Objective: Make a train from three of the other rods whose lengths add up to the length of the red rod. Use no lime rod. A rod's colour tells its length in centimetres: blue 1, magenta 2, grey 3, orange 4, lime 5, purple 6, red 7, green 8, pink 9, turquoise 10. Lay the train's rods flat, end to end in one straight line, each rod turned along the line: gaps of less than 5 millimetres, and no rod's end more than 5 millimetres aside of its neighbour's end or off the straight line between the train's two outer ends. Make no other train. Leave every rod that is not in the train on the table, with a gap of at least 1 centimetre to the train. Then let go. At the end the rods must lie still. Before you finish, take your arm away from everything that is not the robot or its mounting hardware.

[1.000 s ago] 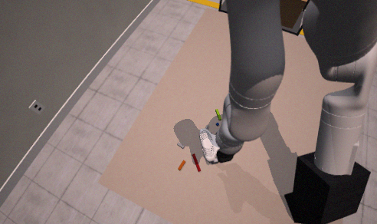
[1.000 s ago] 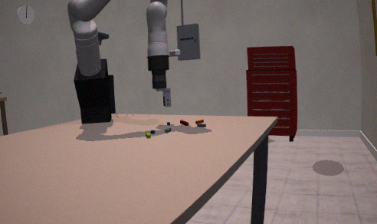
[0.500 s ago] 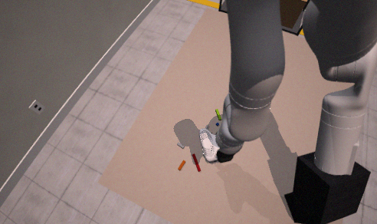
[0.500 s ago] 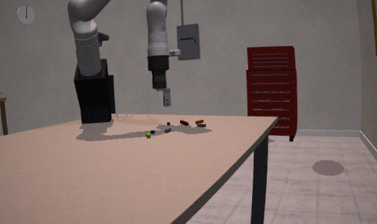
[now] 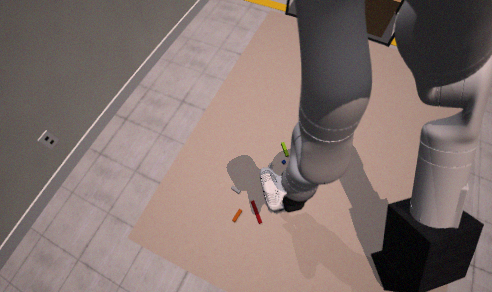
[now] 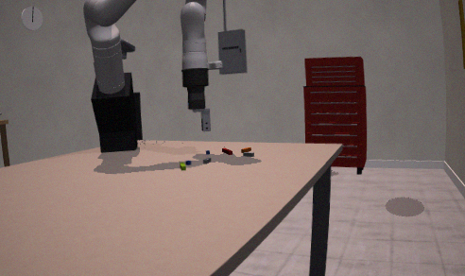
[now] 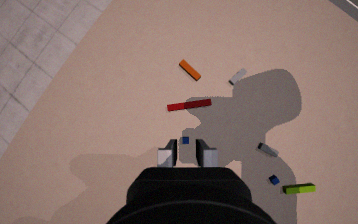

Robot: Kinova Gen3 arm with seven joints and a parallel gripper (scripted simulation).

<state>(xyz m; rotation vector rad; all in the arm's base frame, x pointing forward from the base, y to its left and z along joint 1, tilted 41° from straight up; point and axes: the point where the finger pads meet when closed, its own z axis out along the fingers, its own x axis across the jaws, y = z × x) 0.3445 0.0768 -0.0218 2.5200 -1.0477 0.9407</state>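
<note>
Right now the red rod is 80 mm below my hand, 50 mm ahead of it and 30 mm to the left of it. Round my hand: orange rod: 100 mm ahead, 80 mm below, 60 mm to the left; lime rod: 200 mm to the right, 80 mm below, 50 mm ahead.
</note>
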